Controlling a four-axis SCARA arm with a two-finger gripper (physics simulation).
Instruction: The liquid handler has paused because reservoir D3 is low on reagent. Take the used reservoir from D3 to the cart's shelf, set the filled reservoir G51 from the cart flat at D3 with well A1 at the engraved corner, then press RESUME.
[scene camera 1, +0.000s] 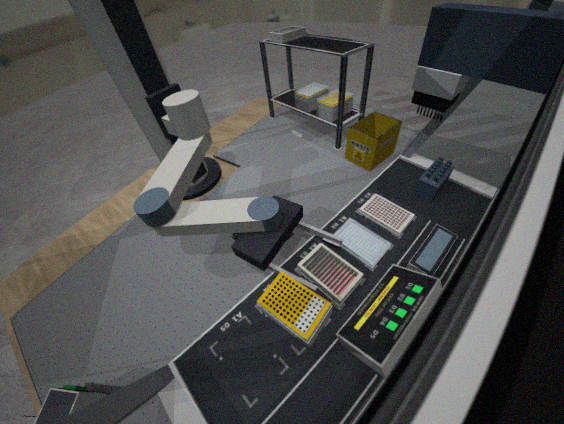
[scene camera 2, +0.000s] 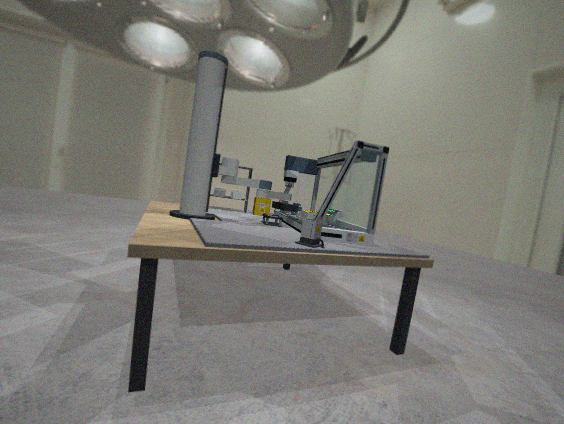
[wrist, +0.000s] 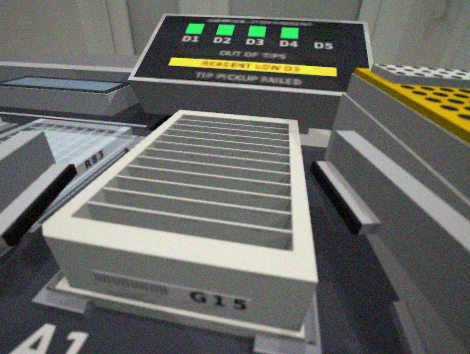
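Seen in the pictures: gripper, fingertip midpoint: (scene camera 1: 330, 264) (wrist: 197, 150); arm's base at its link origin: (scene camera 2: 192, 216).
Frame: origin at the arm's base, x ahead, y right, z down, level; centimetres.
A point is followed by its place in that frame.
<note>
The used reservoir G15 (scene camera 1: 330, 274) {x 68.8, y 11.0, z -9.2 cm} (wrist: 150, 260) {x 62.0, y 8.5, z -9.3 cm} is a cream, slotted tray. It sits flat at D3 on the deck, its label facing the wrist camera. My gripper (scene camera 1: 327, 265) {x 67.7, y 9.3, z -9.9 cm} (wrist: 197, 150) {x 67.7, y 9.3, z -9.9 cm} is open, one finger on each side of the reservoir, with visible gaps in the wrist view. A pale tray (scene camera 1: 287, 34) {x 14.9, y -54.4, z -38.8 cm} stands on top of the cart (scene camera 1: 341, 100) {x 44.2, y -42.8, z -22.0 cm}; its label is unreadable, so I cannot confirm it is G51. The status panel (scene camera 1: 369, 334) {x 80.7, y 19.2, z -13.3 cm} (wrist: 160, 47) {x 83.0, y 4.3, z -12.9 cm} shows D1 to D4 lit green, D5 dark, and a yellow REAGENT LOW D3 bar. I cannot make out the RESUME button.
A yellow-topped tip box (scene camera 1: 287, 300) {x 65.0, y 21.9, z -12.7 cm} (wrist: 420, 100) {x 66.6, y 17.9, z -12.8 cm} stands close beside the reservoir at D4. A pale plate (scene camera 1: 362, 242) {x 71.2, y -1.8, z -7.4 cm} (wrist: 75, 145) {x 72.7, y 0.4, z -7.7 cm} sits at D2 and a white plate (scene camera 1: 387, 212) {x 73.2, y -14.2, z -7.7 cm} at D1. A yellow waste bin (scene camera 1: 367, 147) {x 57.9, y -36.8, z -10.3 cm} (scene camera 2: 262, 206) {x 54.8, y -37.5, z -8.5 cm} stands near the cart.
</note>
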